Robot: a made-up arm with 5 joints. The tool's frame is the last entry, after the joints.
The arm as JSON. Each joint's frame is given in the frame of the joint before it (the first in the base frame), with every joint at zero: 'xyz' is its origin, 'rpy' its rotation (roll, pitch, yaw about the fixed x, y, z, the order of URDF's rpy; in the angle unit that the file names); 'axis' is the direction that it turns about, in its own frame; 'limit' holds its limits. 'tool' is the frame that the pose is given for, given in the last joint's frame.
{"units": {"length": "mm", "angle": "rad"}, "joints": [
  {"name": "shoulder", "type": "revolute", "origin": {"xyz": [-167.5, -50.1, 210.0], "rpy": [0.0, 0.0, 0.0]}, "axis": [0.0, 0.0, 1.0], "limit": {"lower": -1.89, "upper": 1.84}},
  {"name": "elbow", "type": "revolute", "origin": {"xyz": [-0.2, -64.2, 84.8], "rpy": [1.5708, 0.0, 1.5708]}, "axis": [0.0, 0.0, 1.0], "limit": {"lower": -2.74, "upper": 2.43}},
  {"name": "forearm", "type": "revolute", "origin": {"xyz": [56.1, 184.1, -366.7], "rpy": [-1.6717, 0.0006, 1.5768]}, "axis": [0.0, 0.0, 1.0], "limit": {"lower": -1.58, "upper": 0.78}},
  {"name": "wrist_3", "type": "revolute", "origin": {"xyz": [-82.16, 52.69, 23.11], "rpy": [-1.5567, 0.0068, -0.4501]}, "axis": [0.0, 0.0, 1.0], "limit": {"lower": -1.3, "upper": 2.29}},
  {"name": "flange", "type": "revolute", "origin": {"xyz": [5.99, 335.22, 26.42], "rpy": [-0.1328, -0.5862, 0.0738]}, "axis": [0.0, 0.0, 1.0], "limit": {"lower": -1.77, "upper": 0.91}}
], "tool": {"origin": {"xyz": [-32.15, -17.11, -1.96], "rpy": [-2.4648, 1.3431, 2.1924]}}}
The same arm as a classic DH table. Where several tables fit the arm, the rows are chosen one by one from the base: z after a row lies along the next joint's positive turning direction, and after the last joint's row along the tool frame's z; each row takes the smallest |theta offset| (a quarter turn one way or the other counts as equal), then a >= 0, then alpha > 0; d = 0 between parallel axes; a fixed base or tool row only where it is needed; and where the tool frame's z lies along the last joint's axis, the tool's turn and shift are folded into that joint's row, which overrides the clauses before.
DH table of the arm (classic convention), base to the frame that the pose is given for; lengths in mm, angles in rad. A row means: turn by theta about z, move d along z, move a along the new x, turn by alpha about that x. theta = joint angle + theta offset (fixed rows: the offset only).
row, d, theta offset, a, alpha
base (fixed), 0, 0.2906, -174.8, 0
shoulder, 294.8, 1.2802, -64.2, 1.5708
elbow, -372.7, -1.5648, -183.8, 1.6717
forearm, -34.6, -0.4496, 96.9, 1.5567
wrist_3, -33, 1.4143, -331.7, 0.5993
flange, 87.6, -1.4418, 30.9, -1.7477
tool (fixed), 19.6, 1.4267, 0, 0
Joint limits (rad, base to tool): -1.89..1.84 -2.74..2.43 -1.58..0.78 -1.3..2.29 -1.77..0.91

